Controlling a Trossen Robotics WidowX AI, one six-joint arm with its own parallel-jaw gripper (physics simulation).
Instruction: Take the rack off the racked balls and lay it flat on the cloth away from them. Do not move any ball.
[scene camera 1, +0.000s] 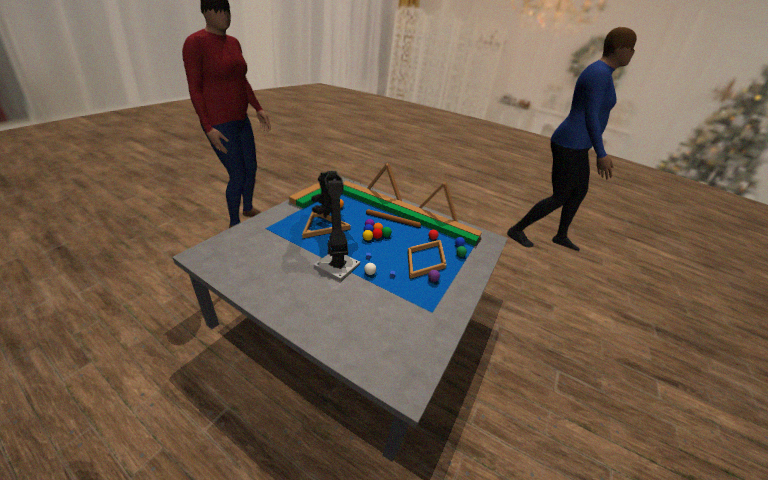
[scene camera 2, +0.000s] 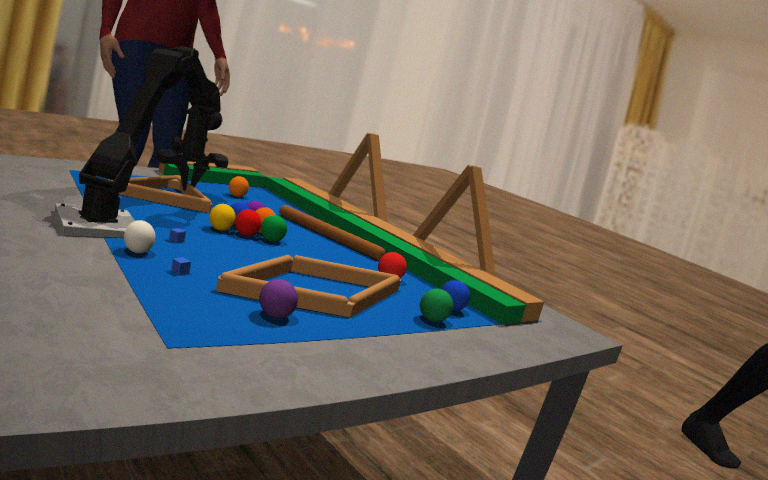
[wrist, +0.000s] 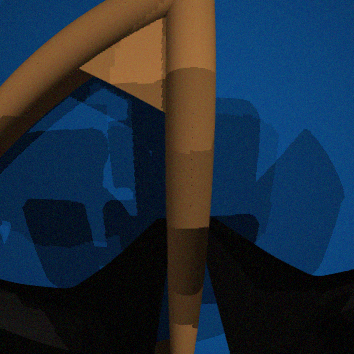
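Where they show: gripper, fingertip midpoint: (scene camera 1: 326, 217) (scene camera 2: 187, 190) (wrist: 185, 226); arm's base, origin of the base link: (scene camera 1: 337, 263) (scene camera 2: 97, 217).
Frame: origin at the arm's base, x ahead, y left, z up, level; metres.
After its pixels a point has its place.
Observation:
The wooden triangle rack (scene camera 1: 317, 233) @[x 0.173, y 0.211, z -0.001 m] (scene camera 2: 177, 199) @[x 0.257, y 0.139, z 0.003 m] (wrist: 189, 123) @[x 0.358, y 0.300, z 0.016 m] is low at the blue cloth (scene camera 1: 411, 291) @[x -0.007, y -0.374, z -0.014 m] (scene camera 2: 206, 314) @[x 0.012, y -0.417, z -0.014 m], looking flat, to the left of the racked balls and apart from them. The racked balls (scene camera 1: 376, 231) @[x 0.299, y -0.078, z 0.036 m] (scene camera 2: 248, 222) @[x 0.299, y -0.102, z 0.021 m] sit bare in a tight cluster: yellow, red and green in front, orange and purple behind. My gripper (scene camera 1: 324, 211) @[x 0.350, y 0.254, z -0.004 m] (scene camera 2: 189, 177) @[x 0.350, y 0.254, z -0.004 m] (wrist: 185, 226) @[x 0.350, y 0.254, z -0.004 m] points down and is shut on one bar of the rack near a corner. The wrist view shows that bar running between the black fingers over the cloth.
A diamond rack (scene camera 1: 428, 270) @[x 0.154, y -0.412, z 0.003 m] (scene camera 2: 344, 272) @[x 0.347, y -0.352, z 0.004 m], a cue stick (scene camera 1: 393, 218) @[x 0.529, y -0.102, z 0.006 m] (scene camera 2: 332, 231) @[x 0.530, y -0.123, z 0.006 m], a white ball (scene camera 1: 370, 269) @[x -0.001, y -0.167, z 0.029 m], two small blue cubes (scene camera 2: 177, 235) @[x 0.123, y -0.117, z 0.000 m] and loose balls lie on the cloth. An orange ball (scene camera 2: 238, 186) @[x 0.496, y 0.232, z 0.019 m] sits near the rack. A green rail (scene camera 1: 411, 214) @[x 0.609, y -0.191, z 0.021 m] holds two upright triangles. Two people stand nearby.

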